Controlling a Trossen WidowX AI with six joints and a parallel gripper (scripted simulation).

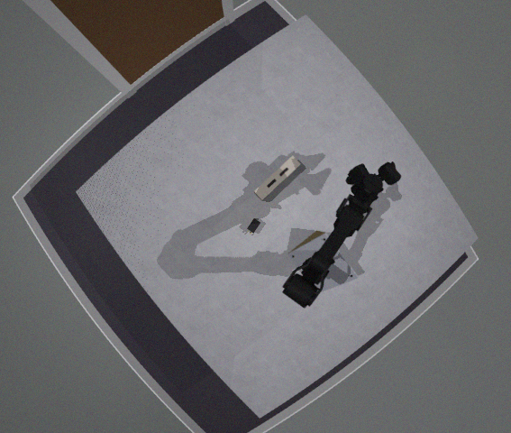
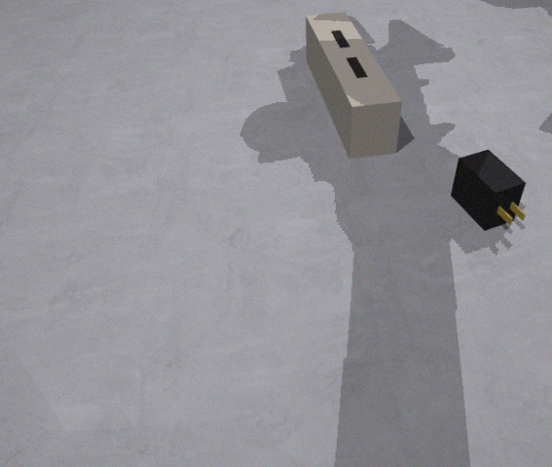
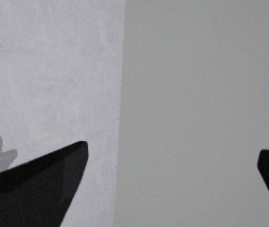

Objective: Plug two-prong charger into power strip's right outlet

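The two-prong charger lies 470 mm to the left of my gripper tip, 220 mm below it and 120 mm ahead of it.
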